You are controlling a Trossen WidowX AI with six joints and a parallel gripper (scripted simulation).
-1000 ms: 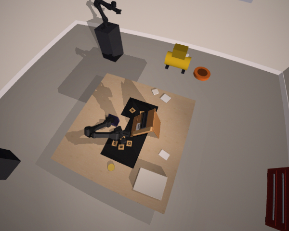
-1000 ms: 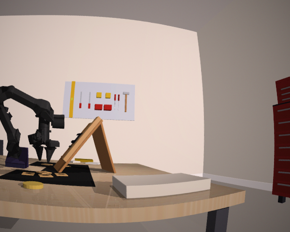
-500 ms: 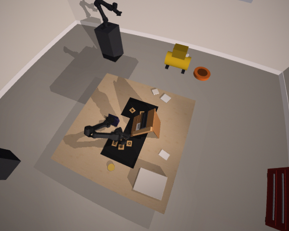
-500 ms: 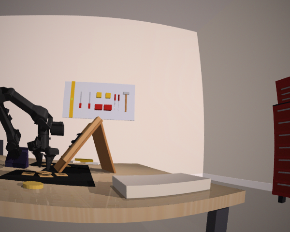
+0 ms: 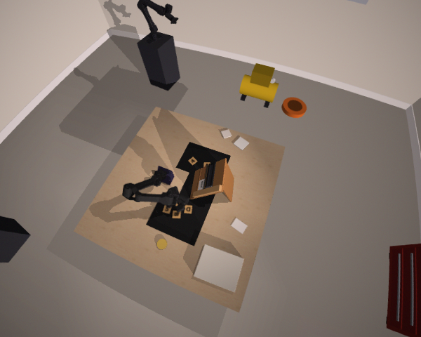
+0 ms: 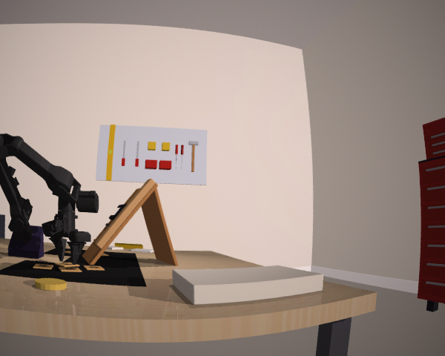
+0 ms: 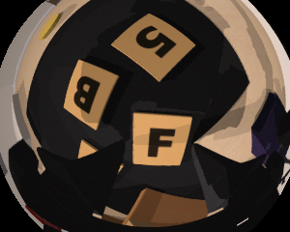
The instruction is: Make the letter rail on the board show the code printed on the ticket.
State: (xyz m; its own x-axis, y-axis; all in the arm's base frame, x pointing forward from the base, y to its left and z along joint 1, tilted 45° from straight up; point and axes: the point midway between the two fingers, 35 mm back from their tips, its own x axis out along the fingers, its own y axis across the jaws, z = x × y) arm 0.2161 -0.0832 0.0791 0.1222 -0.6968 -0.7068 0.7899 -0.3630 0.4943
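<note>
Right now my gripper tip is 100 mm short of the white ticket, 180 mm to the right of it and 90 mm below it. The rest, counted from my gripper tip: black mat: 10 mm behind, 140 mm to the left, 10 mm below; white slab: 480 mm ahead, 250 mm to the right, 10 mm above.
</note>
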